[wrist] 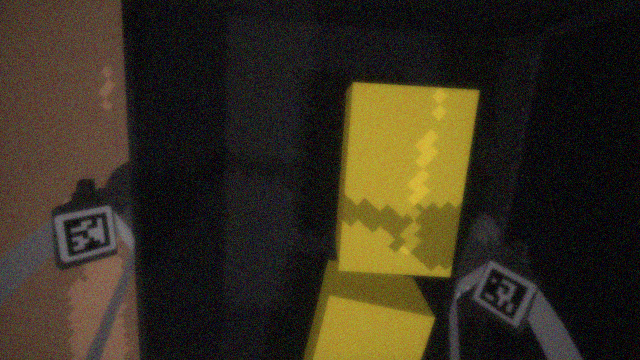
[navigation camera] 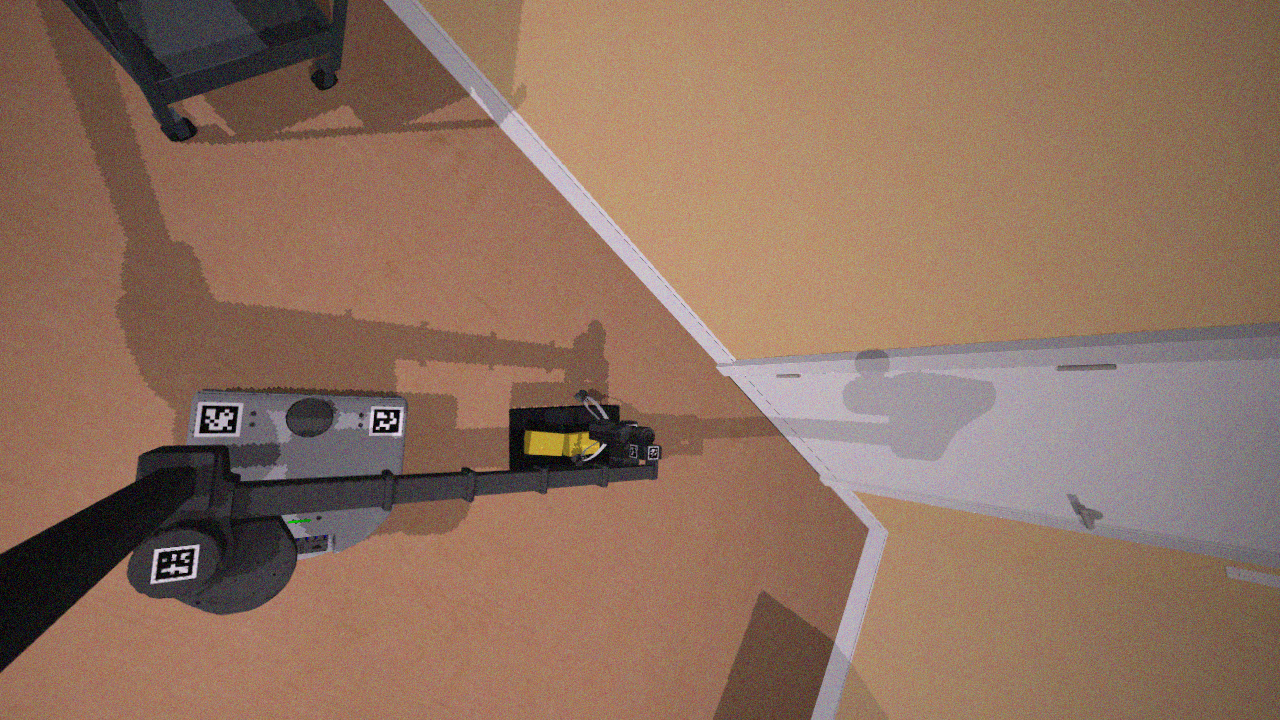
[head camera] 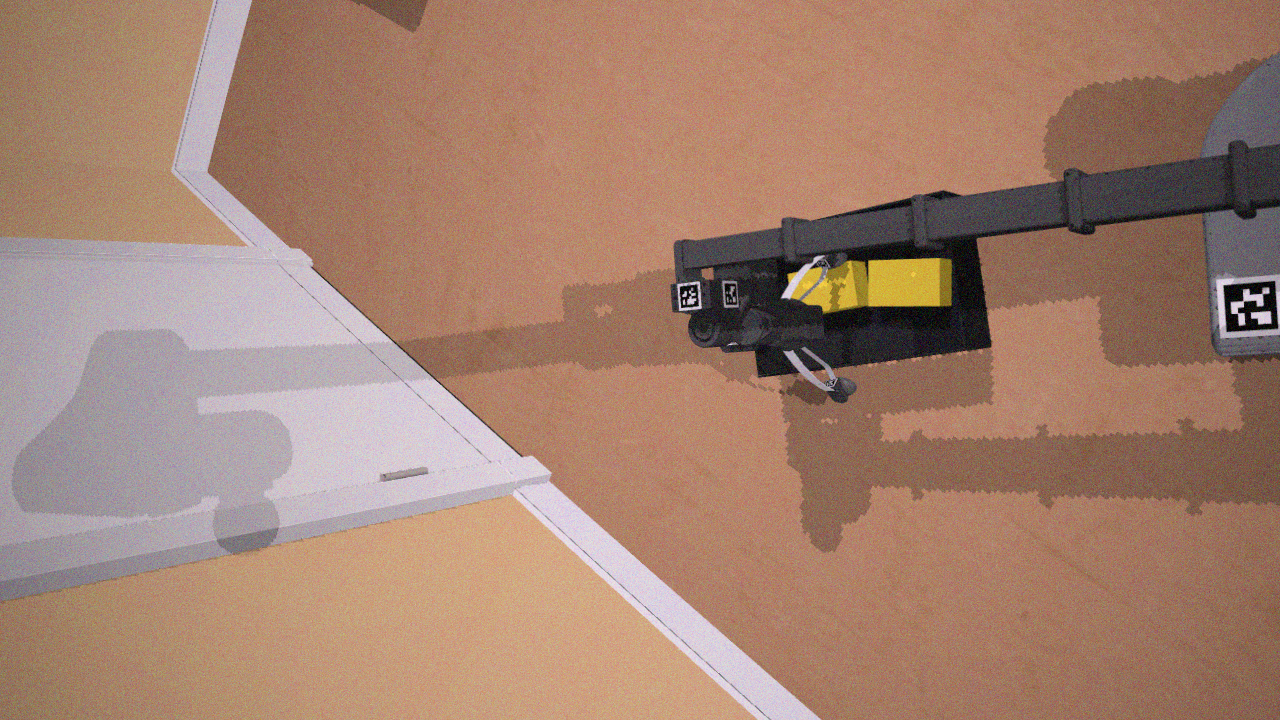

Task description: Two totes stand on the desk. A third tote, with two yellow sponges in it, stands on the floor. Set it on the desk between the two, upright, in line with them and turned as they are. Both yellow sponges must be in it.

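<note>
The black tote (head camera: 972, 322) (navigation camera: 517, 440) (wrist: 170, 100) stands upright on the floor, partly under the arm. One yellow sponge (head camera: 908, 282) (navigation camera: 544, 443) lies inside it. A second yellow sponge also lies inside, end to end with the first. In the wrist view, one sponge (wrist: 405, 150) is above the other sponge (wrist: 370, 330). My gripper (head camera: 836, 324) (navigation camera: 581, 426) (wrist: 306, 213) is open at the tote's end away from my base. One finger is outside a side wall, the other over the tote's inside. Contact cannot be told. The desk and its two totes do not show.
My arm (head camera: 993, 207) (navigation camera: 429, 488) reaches over the tote from my base (head camera: 1244, 250) (navigation camera: 349, 456). A dark wheeled cart (navigation camera: 246, 74) stands at the top left of the navigation view. Walls with a white baseboard (head camera: 626, 573) (navigation camera: 626, 241) and a white door (head camera: 331, 420) (navigation camera: 984, 447) are beyond the gripper.
</note>
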